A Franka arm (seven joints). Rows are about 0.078 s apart.
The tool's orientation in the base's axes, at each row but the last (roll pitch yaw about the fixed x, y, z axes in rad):
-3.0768 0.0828 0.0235
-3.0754 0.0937 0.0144
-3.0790 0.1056 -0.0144
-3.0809 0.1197 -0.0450
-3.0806 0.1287 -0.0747
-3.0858 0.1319 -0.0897
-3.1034 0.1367 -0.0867
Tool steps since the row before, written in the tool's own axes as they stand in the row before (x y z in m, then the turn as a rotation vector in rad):
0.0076 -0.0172 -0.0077 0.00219 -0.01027 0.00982
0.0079 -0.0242 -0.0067 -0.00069 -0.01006 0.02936
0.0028 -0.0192 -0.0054 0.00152 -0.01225 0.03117
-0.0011 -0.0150 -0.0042 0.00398 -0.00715 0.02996
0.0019 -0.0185 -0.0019 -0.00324 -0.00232 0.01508
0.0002 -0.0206 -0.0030 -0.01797 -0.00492 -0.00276
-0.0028 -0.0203 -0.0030 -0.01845 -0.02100 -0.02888
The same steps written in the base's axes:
0.0079 0.0169 0.0081 0.00117 0.01091 -0.00928
0.0083 0.0238 0.0075 -0.00354 0.01193 -0.02844
0.0037 0.0188 0.0063 -0.00148 0.01420 -0.03033
0.0002 0.0147 0.0052 0.00083 0.00893 -0.02974
0.0036 0.0181 0.0028 -0.00487 0.00361 -0.01437
0.0026 0.0203 0.0041 -0.01692 0.00630 0.00537
-0.0005 0.0203 0.0041 -0.01246 0.02104 0.03190

